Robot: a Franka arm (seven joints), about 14 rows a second.
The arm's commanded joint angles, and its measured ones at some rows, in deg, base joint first. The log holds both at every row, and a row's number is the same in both.
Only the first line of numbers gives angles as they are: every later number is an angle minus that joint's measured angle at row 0.
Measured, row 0:
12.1 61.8 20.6 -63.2 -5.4 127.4 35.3
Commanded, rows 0 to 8:
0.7 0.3 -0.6 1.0 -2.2 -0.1 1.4
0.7 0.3 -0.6 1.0 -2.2 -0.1 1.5
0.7 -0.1 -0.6 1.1 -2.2 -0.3 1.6
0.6 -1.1 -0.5 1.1 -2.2 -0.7 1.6
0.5 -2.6 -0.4 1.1 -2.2 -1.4 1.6
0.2 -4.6 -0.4 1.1 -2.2 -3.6 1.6
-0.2 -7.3 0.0 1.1 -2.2 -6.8 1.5
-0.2 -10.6 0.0 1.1 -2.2 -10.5 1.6
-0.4 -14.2 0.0 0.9 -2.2 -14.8 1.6
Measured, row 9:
-0.1 -5.7 0.0 3.0 -1.2 -7.2 0.0
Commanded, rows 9 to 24:
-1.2 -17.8 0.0 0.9 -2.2 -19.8 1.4
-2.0 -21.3 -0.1 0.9 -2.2 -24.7 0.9
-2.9 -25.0 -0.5 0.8 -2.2 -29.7 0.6
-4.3 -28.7 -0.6 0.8 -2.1 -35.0 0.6
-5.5 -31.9 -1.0 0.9 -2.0 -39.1 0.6
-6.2 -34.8 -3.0 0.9 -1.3 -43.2 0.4
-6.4 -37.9 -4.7 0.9 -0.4 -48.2 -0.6
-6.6 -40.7 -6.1 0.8 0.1 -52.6 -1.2
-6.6 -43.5 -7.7 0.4 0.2 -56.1 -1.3
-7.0 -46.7 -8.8 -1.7 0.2 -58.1 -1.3
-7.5 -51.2 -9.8 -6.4 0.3 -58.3 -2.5
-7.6 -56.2 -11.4 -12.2 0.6 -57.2 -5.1
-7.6 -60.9 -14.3 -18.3 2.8 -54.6 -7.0
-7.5 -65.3 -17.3 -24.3 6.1 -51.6 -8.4
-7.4 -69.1 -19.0 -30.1 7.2 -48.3 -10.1
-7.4 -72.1 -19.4 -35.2 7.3 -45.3 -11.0
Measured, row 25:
-7.2 -61.5 -17.2 -18.4 5.2 -53.0 -8.1
